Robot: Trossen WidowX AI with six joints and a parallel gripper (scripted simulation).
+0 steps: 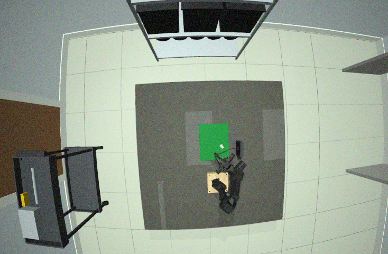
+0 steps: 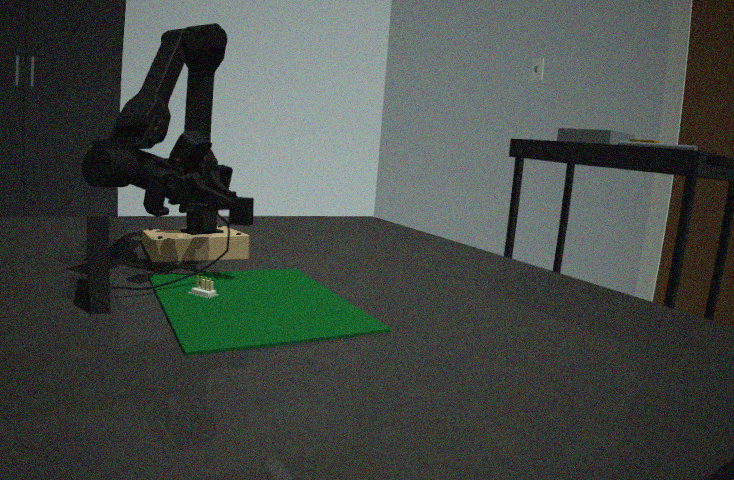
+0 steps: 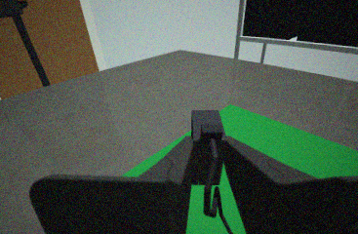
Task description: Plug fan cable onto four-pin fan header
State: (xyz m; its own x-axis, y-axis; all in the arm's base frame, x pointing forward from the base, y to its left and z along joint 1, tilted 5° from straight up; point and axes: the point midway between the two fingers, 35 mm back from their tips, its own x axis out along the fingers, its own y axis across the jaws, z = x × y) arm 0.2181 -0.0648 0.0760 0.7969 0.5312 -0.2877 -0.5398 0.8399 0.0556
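Right now the white four-pin header is 120 mm below my gripper tip, 70 mm to the right of it and 40 mm ahead of it. The rest, counted from my gripper tip: green board: 130 mm below, 90 mm ahead, 20 mm to the right; black fan: 190 mm to the right, 60 mm below; dark fan plug: 10 mm below.
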